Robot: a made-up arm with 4 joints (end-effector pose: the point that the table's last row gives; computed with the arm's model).
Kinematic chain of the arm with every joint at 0, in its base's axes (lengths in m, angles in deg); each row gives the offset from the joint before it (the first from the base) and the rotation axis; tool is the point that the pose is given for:
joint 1: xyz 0 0 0.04 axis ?
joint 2: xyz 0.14 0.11 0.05 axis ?
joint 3: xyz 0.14 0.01 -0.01 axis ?
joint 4: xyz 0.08 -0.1 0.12 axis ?
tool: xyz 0.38 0 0.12
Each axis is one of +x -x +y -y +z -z.
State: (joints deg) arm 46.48 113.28 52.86 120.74
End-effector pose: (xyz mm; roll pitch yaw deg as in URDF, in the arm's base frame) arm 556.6 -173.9 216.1 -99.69 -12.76 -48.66
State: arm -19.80 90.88 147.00 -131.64
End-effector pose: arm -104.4 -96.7 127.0 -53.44 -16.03 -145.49
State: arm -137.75 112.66 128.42 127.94
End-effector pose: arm -133.1 -115.7 249.1 65.04 -39.89 -70.43
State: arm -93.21 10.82 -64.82 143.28
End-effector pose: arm -416.4 29.2 -434.7 -36.07 22.03 169.44
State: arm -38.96 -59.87 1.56 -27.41
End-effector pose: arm 693.1 290.6 -269.7 -86.21 38.16 1.72
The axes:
joint 1: -y
joint 2: +x
joint 3: -y
joint 4: +x

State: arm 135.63 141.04 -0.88 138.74
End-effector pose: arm -482.9 233.5 605.1 100.31 -43.68 179.23
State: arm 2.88 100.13 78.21 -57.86
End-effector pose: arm 194.9 -362.5 27.2 37.09 9.30 -77.55
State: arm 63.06 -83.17 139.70 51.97
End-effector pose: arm -311.6 226.7 -21.8 -91.97 40.17 122.81
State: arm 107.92 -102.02 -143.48 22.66
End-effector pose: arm -282.0 -320.5 -1.1 52.97 53.40 -77.47
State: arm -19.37 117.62 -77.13 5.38
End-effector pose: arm 630.2 515.9 -24.6 122.10 -20.64 67.37
